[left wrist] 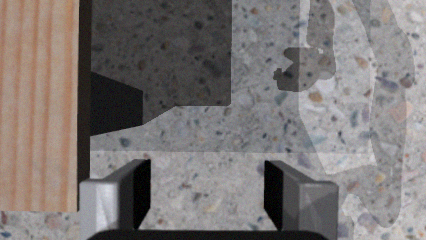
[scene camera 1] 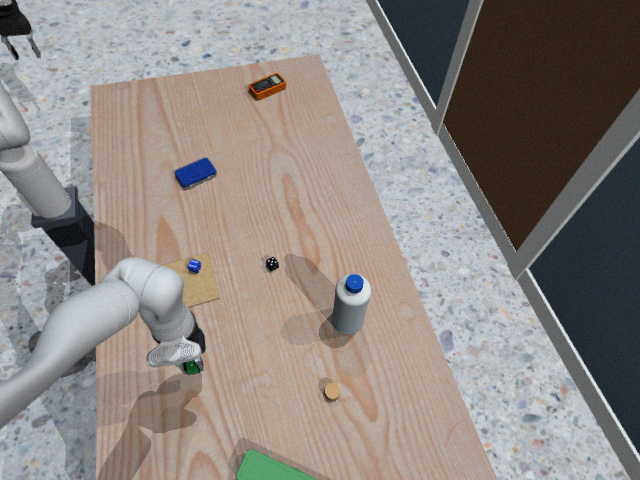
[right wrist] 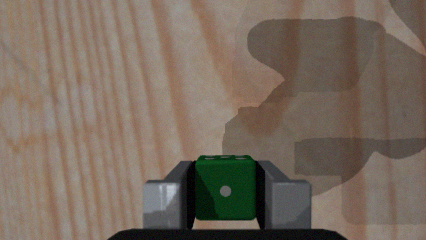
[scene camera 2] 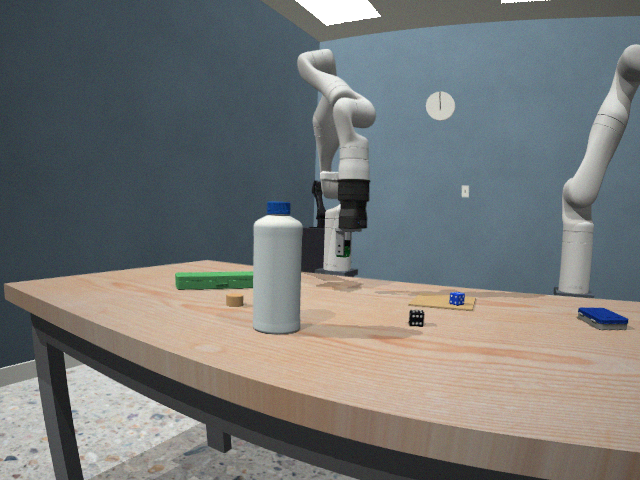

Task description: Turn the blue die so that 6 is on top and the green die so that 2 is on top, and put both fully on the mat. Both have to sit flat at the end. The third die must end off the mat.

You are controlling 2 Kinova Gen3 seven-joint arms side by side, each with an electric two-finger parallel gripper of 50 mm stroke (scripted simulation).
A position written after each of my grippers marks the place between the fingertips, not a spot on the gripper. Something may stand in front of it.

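Through scene camera 1 I see a tan mat (scene camera 1: 199, 288) and a blue box (scene camera 1: 193, 174). Scene camera 2 shows the tan mat (scene camera 2: 439, 301) too, together with my right gripper (scene camera 2: 343, 254) and a green case (scene camera 2: 184, 280). In the right wrist view there is a green die (right wrist: 225, 185), and my right gripper (right wrist: 225, 184) is there as well. The left wrist view shows my left gripper (left wrist: 207, 184). The green die is out of frame in the left wrist view. The tan mat is out of frame in the left wrist view.
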